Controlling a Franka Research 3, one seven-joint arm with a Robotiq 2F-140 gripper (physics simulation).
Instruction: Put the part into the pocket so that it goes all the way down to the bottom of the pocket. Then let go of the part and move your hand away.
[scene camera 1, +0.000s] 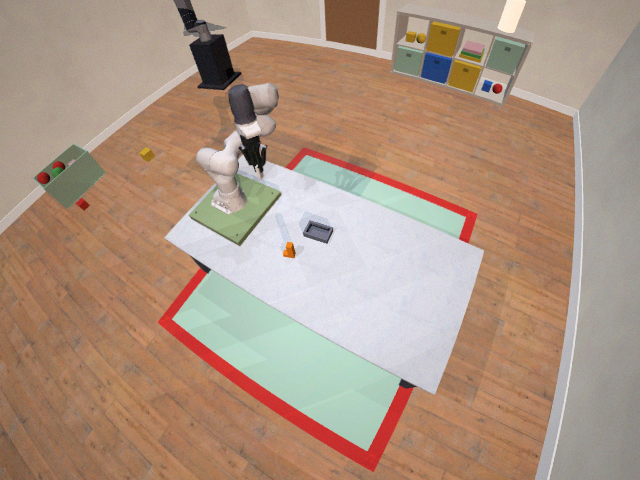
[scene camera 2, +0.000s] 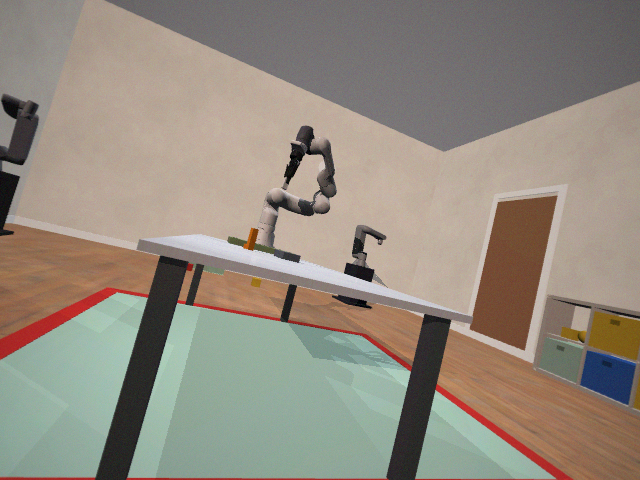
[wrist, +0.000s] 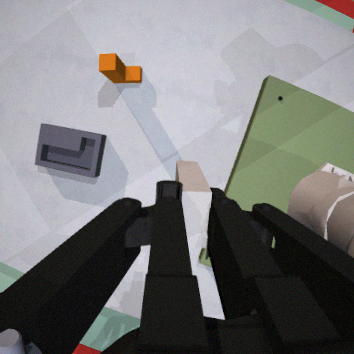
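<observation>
The orange L-shaped part (scene camera 1: 290, 251) (scene camera 2: 251, 239) (wrist: 109, 62) stands on the table, its long arm upright and its short foot flat on the table. The dark grey block (scene camera 1: 321, 238) (scene camera 2: 287, 255) (wrist: 62, 135) with the L-shaped pocket lies flat beside it, a small gap apart; the pocket's recess shows open and empty in the wrist view. My gripper (scene camera 1: 260, 176) (scene camera 2: 285, 185) (wrist: 185, 180) is shut with its pale fingertips together and holds nothing. It hangs high above the table, near the robot's base side, well away from both part and block.
The white table (scene camera 1: 387, 299) (scene camera 2: 206, 253) carries the green base plate (scene camera 1: 253, 204) (scene camera 2: 236, 240) (wrist: 300, 130) under the arm's foot, on the near side of the part and block. A shelf (scene camera 1: 395, 43) and a second arm on a black pedestal (scene camera 1: 212, 60) stand far off.
</observation>
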